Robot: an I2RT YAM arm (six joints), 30 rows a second.
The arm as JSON. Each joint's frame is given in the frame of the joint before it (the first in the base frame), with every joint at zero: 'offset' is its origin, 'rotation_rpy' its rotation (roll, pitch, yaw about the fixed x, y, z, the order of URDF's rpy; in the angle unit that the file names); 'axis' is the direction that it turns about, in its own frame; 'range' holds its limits. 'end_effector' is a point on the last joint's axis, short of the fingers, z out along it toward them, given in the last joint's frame.
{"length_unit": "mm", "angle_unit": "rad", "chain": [
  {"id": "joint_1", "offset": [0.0, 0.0, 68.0], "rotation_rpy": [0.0, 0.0, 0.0], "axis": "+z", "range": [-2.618, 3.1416]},
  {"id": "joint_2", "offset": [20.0, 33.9, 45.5], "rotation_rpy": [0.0, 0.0, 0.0], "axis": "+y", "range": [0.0, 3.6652]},
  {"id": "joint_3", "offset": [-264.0, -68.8, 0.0], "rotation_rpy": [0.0, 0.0, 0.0], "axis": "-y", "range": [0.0, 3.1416]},
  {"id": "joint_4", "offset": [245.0, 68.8, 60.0], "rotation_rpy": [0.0, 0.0, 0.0], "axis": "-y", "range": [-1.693, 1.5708]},
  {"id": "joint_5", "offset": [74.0, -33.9, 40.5], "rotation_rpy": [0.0, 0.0, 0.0], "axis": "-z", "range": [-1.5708, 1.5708]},
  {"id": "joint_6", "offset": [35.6, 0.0, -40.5], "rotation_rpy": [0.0, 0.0, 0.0], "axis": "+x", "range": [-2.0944, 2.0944]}
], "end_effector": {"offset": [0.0, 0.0, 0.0], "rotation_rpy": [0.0, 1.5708, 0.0]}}
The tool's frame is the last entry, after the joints.
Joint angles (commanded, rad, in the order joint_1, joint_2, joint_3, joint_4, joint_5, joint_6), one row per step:
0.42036, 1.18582, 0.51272, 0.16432, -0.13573, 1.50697
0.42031, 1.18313, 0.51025, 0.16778, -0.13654, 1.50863
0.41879, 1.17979, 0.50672, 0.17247, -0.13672, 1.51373
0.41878, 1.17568, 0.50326, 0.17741, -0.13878, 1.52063
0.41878, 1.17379, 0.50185, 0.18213, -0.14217, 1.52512
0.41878, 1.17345, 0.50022, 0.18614, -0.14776, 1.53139
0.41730, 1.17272, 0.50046, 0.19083, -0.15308, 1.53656
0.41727, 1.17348, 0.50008, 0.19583, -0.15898, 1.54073
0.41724, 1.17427, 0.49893, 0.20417, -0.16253, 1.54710
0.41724, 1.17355, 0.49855, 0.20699, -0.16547, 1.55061
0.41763, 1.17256, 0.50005, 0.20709, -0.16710, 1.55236
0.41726, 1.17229, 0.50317, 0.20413, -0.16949, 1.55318
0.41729, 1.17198, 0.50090, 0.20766, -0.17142, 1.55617
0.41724, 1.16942, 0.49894, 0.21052, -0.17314, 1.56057
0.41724, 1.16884, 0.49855, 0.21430, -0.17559, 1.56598
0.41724, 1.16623, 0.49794, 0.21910, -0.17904, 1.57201
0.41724, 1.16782, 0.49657, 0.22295, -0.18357, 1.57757
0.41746, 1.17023, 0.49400, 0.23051, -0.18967, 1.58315
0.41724, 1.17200, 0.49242, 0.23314, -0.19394, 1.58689
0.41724, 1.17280, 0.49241, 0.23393, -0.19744, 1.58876
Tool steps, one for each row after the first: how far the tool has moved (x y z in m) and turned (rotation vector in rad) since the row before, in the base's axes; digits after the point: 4 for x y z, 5 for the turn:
-0.0004, -0.0002, 0.0001, 0.00308, -0.00241, -0.00014
-0.0004, -0.0006, 0.0001, 0.00567, -0.00164, -0.00380
-0.0006, -0.0002, 0.0003, 0.00827, -0.00140, -0.00146
-0.0002, 0.0000, 0.0004, 0.00690, -0.00193, 0.00089
-0.0002, 0.0001, -0.0001, 0.00814, 0.00164, 0.00202
0.0002, -0.0001, 0.0007, 0.00838, -0.00162, 0.00085
0.0001, 0.0003, 0.0002, 0.00713, -0.00035, 0.00330
0.0002, 0.0002, 0.0003, 0.00878, -0.00199, 0.00026
0.0000, 0.0001, 0.0003, 0.00509, -0.00057, 0.00105
0.0001, 0.0002, 0.0007, 0.00301, -0.00118, 0.00107
0.0003, 0.0001, 0.0008, 0.00176, 0.00046, 0.00140
-0.0002, 0.0000, -0.0003, 0.00363, 0.00045, 0.00044
-0.0004, -0.0001, 0.0002, 0.00534, -0.00059, -0.00044
0.0000, 0.0001, 0.0004, 0.00659, -0.00040, -0.00016
-0.0002, 0.0001, 0.0009, 0.00858, -0.00247, 0.00051
0.0000, 0.0002, -0.0004, 0.00626, 0.00290, 0.00171
0.0000, 0.0003, -0.0006, 0.00756, 0.00166, 0.00335
0.0000, 0.0001, -0.0006, 0.00413, 0.00340, 0.00205
0.0000, 0.0001, -0.0001, 0.00274, 0.00163, 0.00236

